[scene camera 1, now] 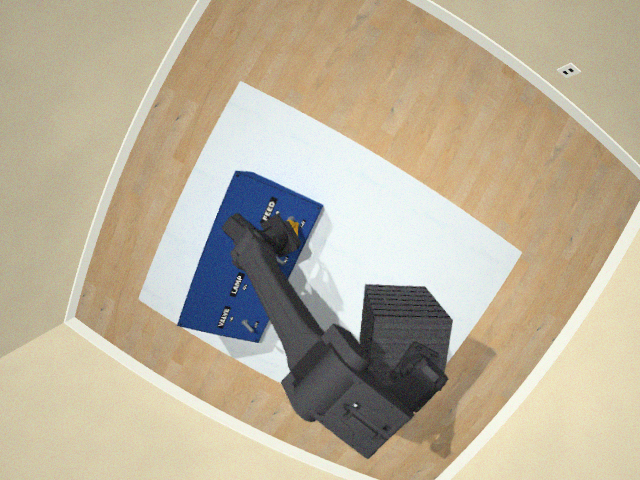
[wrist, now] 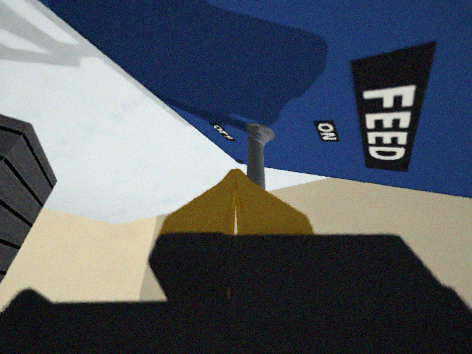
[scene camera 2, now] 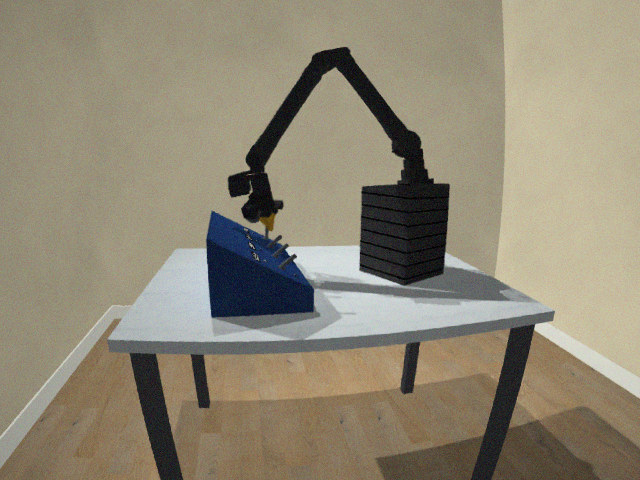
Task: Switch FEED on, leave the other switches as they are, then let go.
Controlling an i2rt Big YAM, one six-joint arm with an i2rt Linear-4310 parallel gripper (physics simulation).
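Pixels of known places: gripper, between the fingertips: (scene camera 1: 296, 224) (wrist: 235, 176) (scene camera 2: 271, 230); arm's base, origin of its link: (scene camera 1: 414, 365) (scene camera 2: 415, 184).
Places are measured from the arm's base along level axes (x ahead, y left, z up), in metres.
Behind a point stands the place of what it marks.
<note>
The blue sloped switch box (scene camera 1: 211, 279) {x 0.582, y 0.118, z -0.130 m} (scene camera 2: 248, 289) {x 0.522, y 0.298, z -0.227 m} (wrist: 400, 25) {x 0.530, y -0.084, z -0.166 m} stands on the table. The FEED label (scene camera 1: 269, 209) {x 0.532, y -0.137, z -0.166 m} (wrist: 389, 125) {x 0.532, y -0.128, z -0.166 m} is on its far end. The grey FEED lever (scene camera 2: 266, 233) {x 0.464, y -0.133, z -0.179 m} (wrist: 256, 160) {x 0.465, y -0.133, z -0.173 m} stands about midway between its OFF and ON marks, more upright than the others. My gripper (scene camera 1: 293, 226) {x 0.446, y -0.140, z -0.170 m} (scene camera 2: 271, 228) {x 0.446, y -0.140, z -0.170 m} (wrist: 235, 176) {x 0.446, y -0.140, z -0.170 m} is shut and empty, its yellow tips right beside the lever; the lever's free end is hidden behind them, and contact is unclear. The VALVE lever (scene camera 1: 248, 325) {x 0.424, y 0.214, z -0.180 m} (scene camera 2: 287, 261) {x 0.424, y 0.225, z -0.181 m} leans to OFF, as does the DRIVE lever (scene camera 1: 281, 259) {x 0.433, y -0.026, z -0.171 m}. The arm hides the LAMP lever in scene camera 1.
The dark ribbed pedestal (scene camera 1: 405, 330) {x 0.076, y -0.070, z -0.012 m} (scene camera 2: 403, 232) {x 0.077, y 0.107, z -0.135 m} (wrist: 22, 185) {x 0.093, y -0.095, z -0.230 m} carries the arm's base to the right of the switch box. Both stand on the white table (scene camera 1: 439, 248) {x 0.010, y -0.285, z -0.294 m} (scene camera 2: 170, 310) {x 0.726, y 0.259, z -0.294 m}. The arm reaches over the middle of the switch box.
</note>
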